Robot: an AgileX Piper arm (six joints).
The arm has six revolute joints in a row. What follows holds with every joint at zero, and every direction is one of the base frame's.
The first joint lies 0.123 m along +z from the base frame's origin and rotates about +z.
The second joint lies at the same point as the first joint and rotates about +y.
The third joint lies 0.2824 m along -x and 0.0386 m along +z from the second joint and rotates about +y.
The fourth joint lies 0.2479 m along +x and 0.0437 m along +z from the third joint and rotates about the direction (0.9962, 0, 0.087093).
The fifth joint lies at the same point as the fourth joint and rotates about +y.
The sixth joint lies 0.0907 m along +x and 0.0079 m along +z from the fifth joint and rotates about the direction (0.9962, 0, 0.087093).
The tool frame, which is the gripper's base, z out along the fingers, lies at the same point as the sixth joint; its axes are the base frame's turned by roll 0, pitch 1.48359 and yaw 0 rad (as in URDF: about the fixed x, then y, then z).
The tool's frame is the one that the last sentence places.
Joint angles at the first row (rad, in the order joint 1, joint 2, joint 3, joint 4, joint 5, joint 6):
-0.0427, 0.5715, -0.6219, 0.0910, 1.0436, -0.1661
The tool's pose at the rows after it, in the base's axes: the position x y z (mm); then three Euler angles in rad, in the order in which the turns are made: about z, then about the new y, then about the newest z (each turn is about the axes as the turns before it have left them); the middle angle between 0 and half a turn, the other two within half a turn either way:
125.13 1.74 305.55 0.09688 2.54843 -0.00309
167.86 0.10 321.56 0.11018 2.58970 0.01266
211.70 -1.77 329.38 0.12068 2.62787 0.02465
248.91 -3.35 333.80 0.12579 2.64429 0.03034
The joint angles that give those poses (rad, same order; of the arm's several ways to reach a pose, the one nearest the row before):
-0.0427, 0.7740, -0.7312, 0.0909, 1.0284, -0.1661
-0.0427, 0.9607, -0.8759, 0.0934, 1.0284, -0.1661
-0.0428, 1.1361, -1.0145, 0.0934, 1.0303, -0.1662
-0.0427, 1.2746, -1.1377, 0.0934, 1.0317, -0.1661

